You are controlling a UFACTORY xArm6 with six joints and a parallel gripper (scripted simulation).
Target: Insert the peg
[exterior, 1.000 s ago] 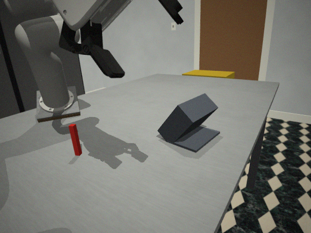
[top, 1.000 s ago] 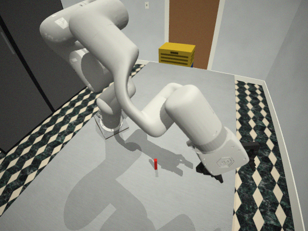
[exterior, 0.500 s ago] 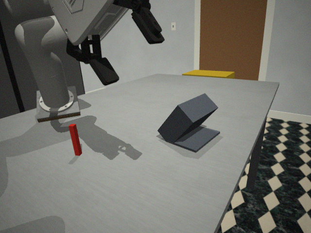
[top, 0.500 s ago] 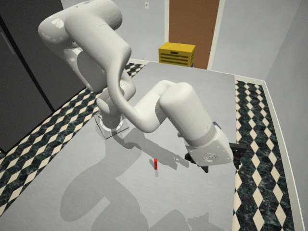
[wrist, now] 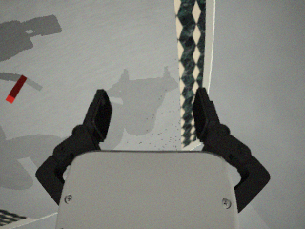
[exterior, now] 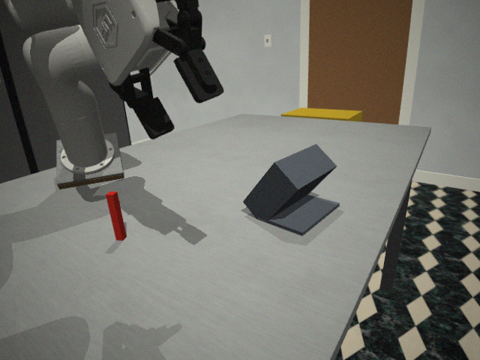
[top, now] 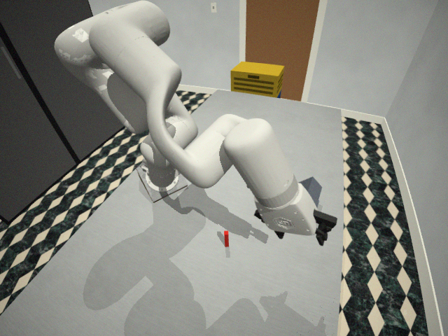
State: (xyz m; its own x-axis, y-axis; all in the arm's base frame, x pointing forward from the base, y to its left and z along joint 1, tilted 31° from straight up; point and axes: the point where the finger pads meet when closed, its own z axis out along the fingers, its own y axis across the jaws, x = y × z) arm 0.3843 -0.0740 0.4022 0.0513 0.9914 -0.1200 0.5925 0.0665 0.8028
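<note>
The red peg is 180 mm below my hand, 180 mm behind it and 30 mm to the left of it. Round my hand: grey base plate: 240 mm to the left, 210 mm below, 40 mm ahead.
</note>
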